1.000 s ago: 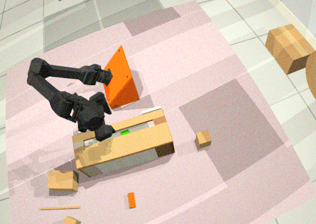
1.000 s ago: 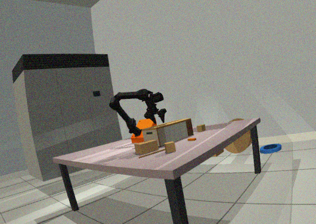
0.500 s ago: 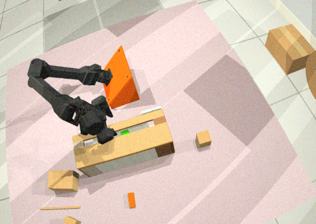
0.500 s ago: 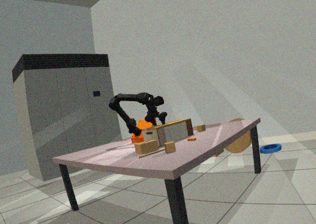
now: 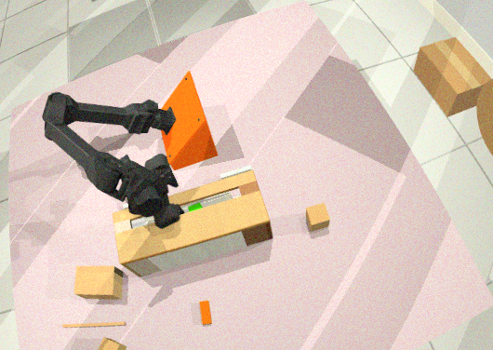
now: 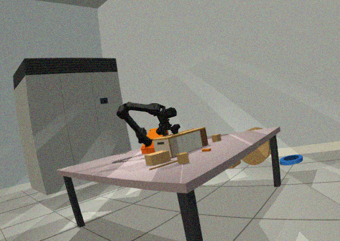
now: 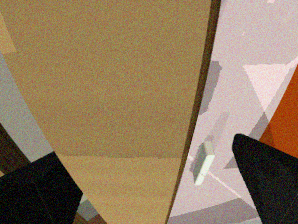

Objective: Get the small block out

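Now: gripper tip 50 mm short of the green block and 30 mm to the right of it. The rest, counted from my gripper tip: thin stick: 190 mm ahead, 380 mm to the right, 90 mm below; then clear-fronted box: 30 mm ahead, 10 mm to the left, 30 mm below; then orange piece: 280 mm ahead, 60 mm to the right, 80 mm below.
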